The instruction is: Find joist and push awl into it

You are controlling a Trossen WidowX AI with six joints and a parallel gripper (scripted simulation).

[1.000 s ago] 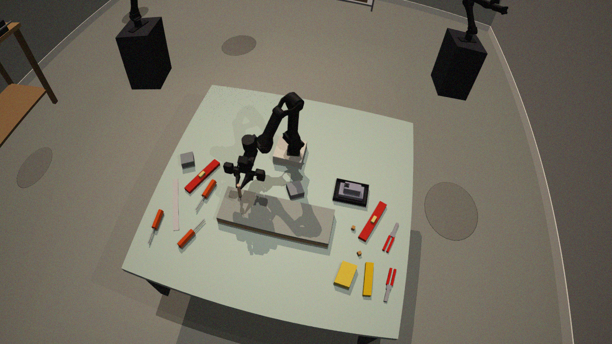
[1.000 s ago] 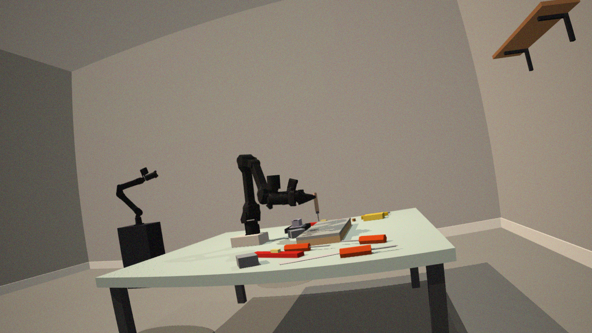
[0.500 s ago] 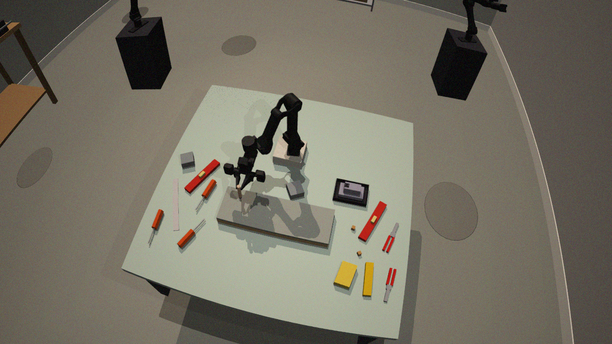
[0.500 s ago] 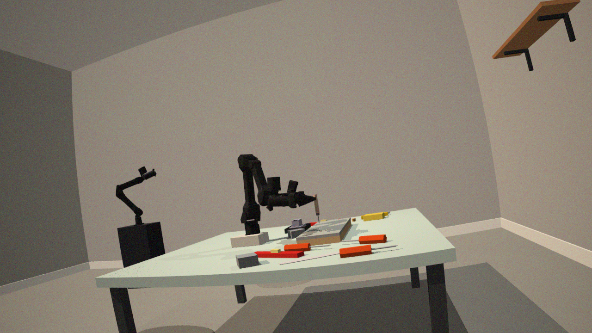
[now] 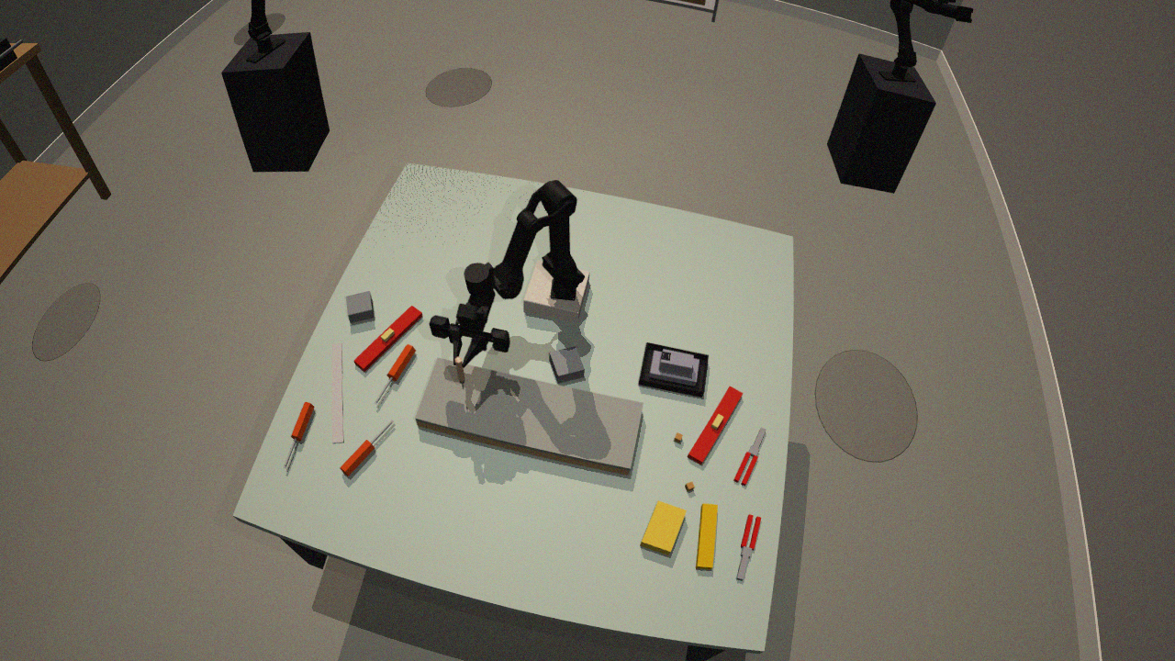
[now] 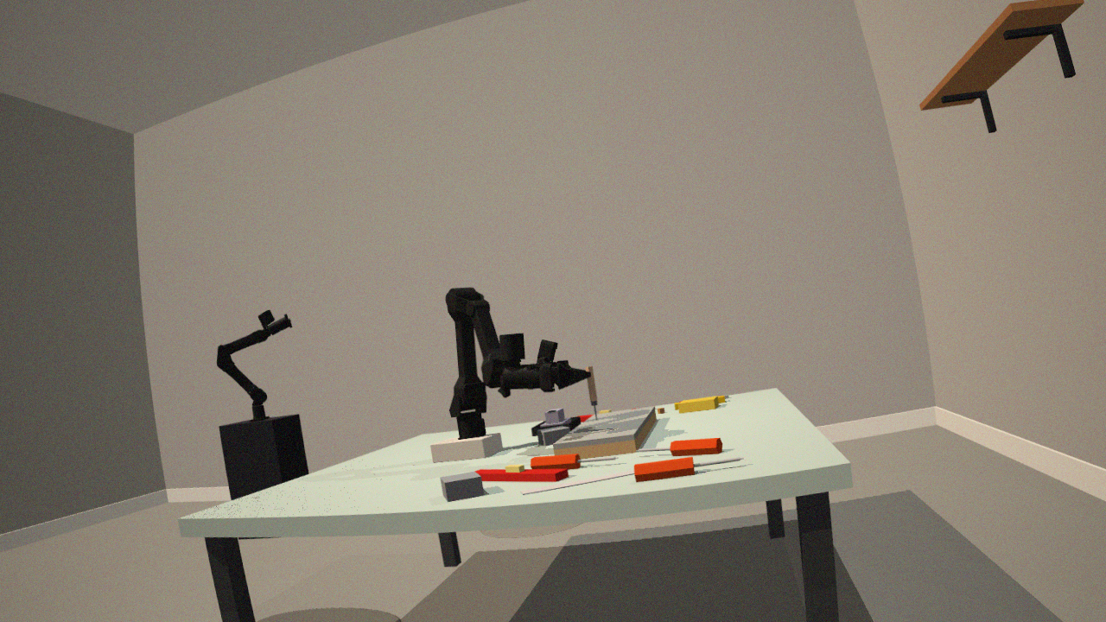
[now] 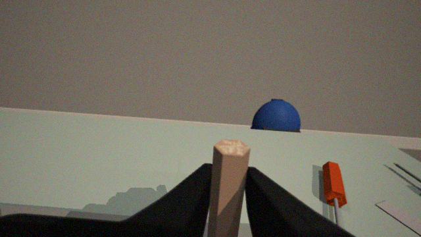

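The awl is 60 mm below my gripper tip. Round my gripper tip: grey stud finder 150 mm behind, 500 mm to the left, 130 mm below; dark tray 140 mm behind, 510 mm to the left, 160 mm below; white strip 350 mm to the right, 180 mm below.
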